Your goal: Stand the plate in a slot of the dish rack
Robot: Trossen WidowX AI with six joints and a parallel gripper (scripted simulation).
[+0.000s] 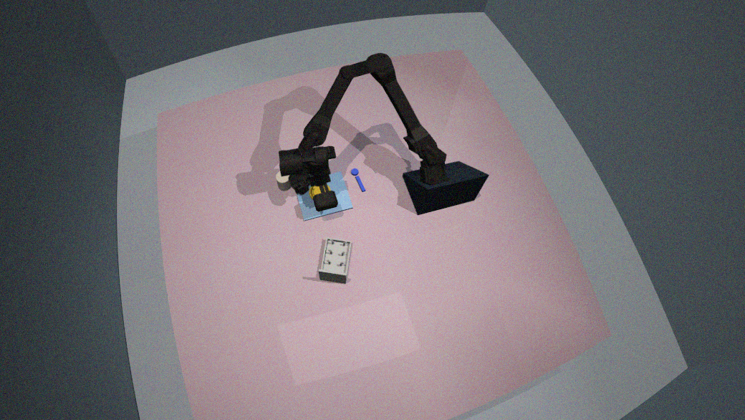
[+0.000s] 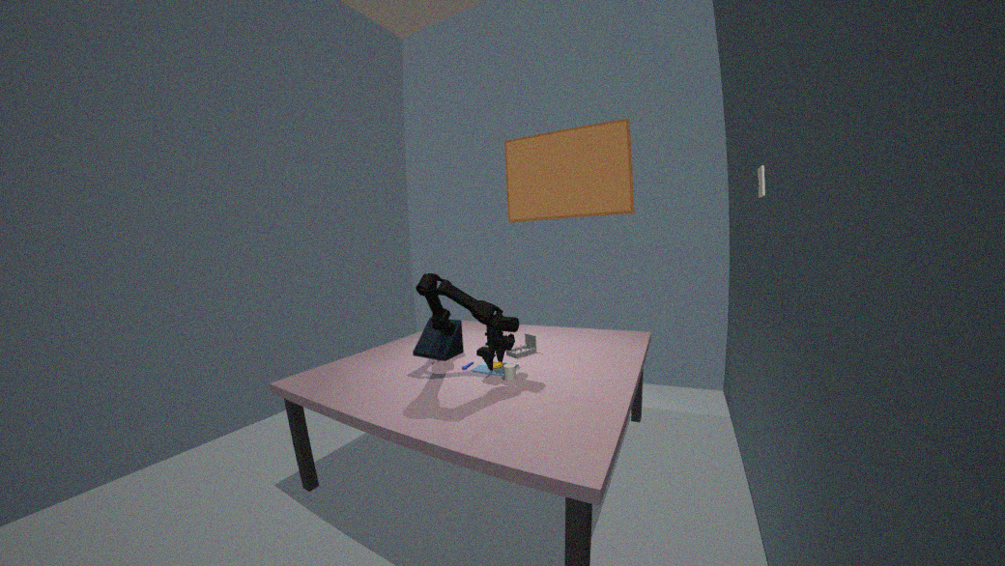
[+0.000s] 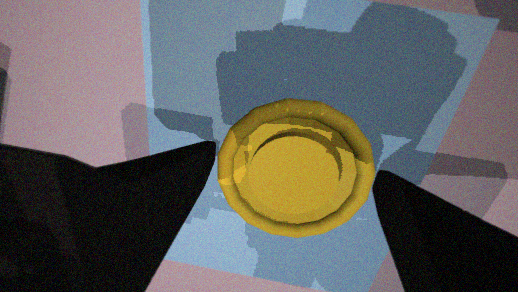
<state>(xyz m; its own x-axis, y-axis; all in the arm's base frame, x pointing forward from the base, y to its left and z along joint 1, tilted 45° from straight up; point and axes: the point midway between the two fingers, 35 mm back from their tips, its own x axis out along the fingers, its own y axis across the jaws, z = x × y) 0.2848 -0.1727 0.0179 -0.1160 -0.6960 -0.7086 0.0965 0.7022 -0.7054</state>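
The light blue sheet is 10 mm to the left of my gripper tip, 10 mm below it and 10 mm behind it. From my gripper tip the other things lie so: cup: 90 mm ahead, 70 mm to the right, 20 mm above; yellow plate: 10 mm above; blue spoon: 130 mm behind, 10 mm to the right.
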